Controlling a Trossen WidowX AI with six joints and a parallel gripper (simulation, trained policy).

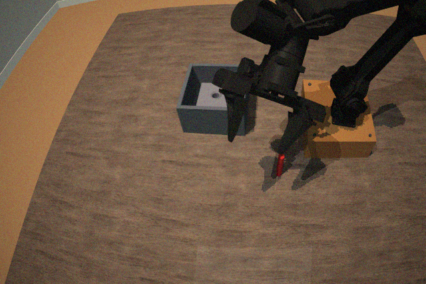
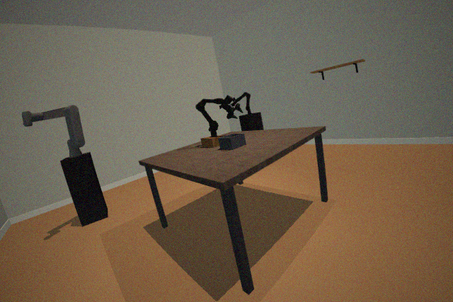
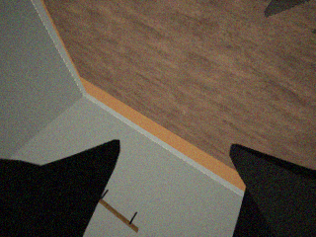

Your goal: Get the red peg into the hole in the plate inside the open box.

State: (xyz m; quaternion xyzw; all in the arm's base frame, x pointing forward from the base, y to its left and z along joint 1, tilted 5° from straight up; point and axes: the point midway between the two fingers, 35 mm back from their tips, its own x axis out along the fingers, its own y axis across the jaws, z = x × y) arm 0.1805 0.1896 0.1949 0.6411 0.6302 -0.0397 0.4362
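Right now my gripper tip is 200 mm above the red peg, 90 mm to the left of it and 40 mm past it. Round my gripper tip: plate (250 mm to the right, 190 mm below, 150 mm ahead); grey-blue box (250 mm to the right, 210 mm below, 150 mm ahead).
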